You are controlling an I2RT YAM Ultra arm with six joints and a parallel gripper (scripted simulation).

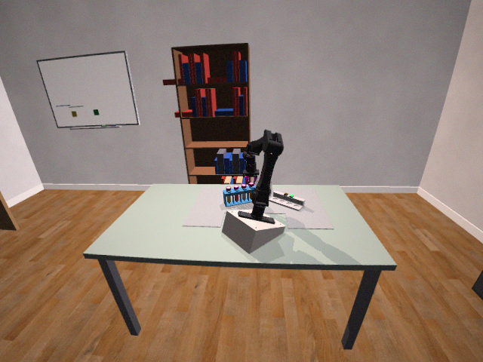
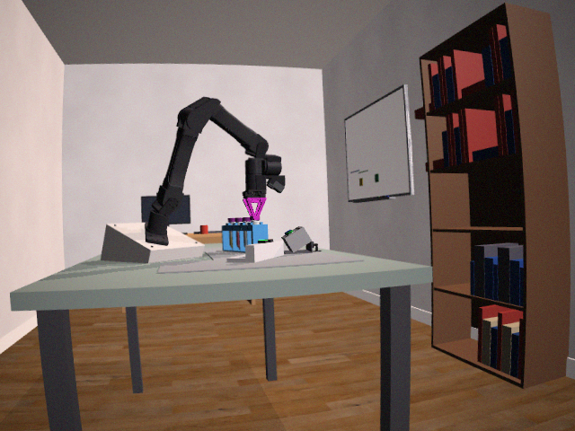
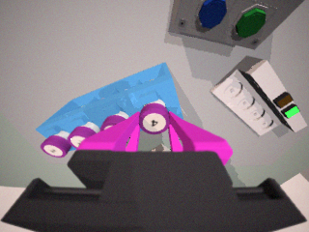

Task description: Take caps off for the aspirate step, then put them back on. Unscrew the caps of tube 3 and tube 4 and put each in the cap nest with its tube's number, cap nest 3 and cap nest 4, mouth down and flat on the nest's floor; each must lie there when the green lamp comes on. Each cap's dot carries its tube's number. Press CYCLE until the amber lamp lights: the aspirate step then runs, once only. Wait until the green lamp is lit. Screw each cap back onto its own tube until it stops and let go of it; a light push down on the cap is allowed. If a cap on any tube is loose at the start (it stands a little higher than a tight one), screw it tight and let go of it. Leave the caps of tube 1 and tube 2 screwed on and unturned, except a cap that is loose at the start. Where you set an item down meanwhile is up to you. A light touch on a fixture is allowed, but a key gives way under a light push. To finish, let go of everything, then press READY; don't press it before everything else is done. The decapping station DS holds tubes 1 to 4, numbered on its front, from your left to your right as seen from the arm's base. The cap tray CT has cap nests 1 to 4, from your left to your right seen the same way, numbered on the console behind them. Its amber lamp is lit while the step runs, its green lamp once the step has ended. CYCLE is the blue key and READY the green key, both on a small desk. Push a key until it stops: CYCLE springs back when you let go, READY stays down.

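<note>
Right now the purple cap is right at my hand. From my hand the other things lie so: grey key desk 100 mm ahead, 90 mm to the right, 70 mm below; blue cycle key 90 mm ahead, 70 mm to the right, 50 mm below; green ready key 80 mm ahead, 110 mm to the right, 50 mm below.
</note>
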